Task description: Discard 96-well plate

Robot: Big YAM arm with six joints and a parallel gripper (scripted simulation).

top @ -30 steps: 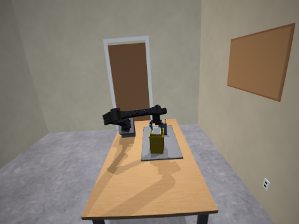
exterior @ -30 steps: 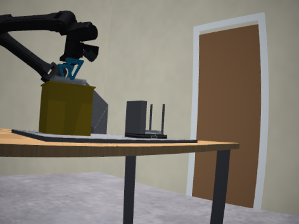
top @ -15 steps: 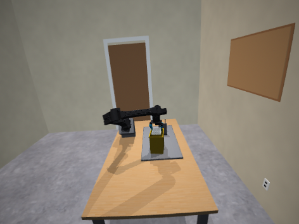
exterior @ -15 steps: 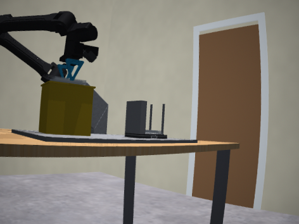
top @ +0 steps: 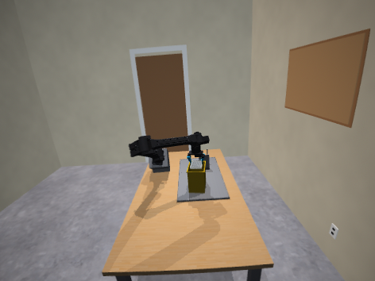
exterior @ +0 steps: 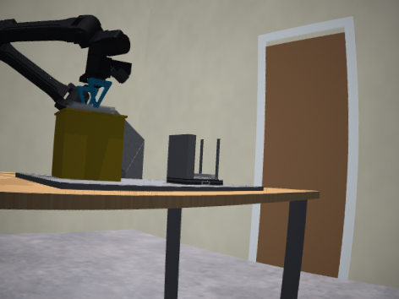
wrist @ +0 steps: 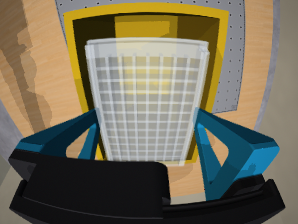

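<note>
Now: the bin 11 cm below my hand.
</note>
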